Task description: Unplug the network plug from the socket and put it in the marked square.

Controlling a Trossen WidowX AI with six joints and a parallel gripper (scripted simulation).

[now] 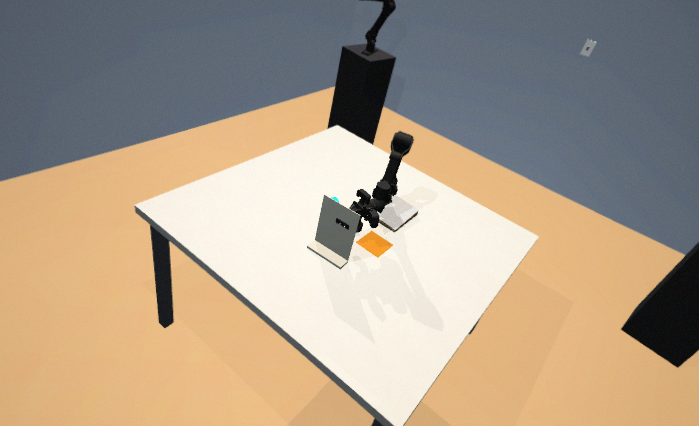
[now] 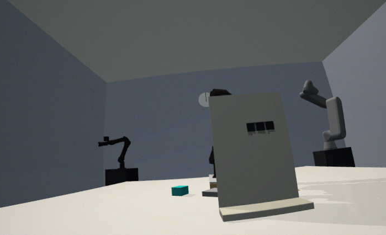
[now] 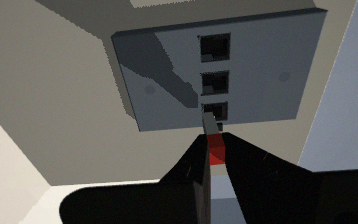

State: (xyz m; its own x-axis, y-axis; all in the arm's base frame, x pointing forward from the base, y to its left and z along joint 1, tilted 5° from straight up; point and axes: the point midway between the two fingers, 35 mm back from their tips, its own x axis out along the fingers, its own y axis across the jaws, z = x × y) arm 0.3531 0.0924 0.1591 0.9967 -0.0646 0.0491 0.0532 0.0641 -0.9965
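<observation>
The orange marked square is 16 cm below my gripper tip, 16 cm behind it and 7 cm to the left of it. Also, from my gripper tip: network plug right at my gripper tip; upright panel 6 cm below, 4 cm ahead, 2 cm to the left; teal block 23 cm to the right, 18 cm behind, 15 cm below.
</observation>
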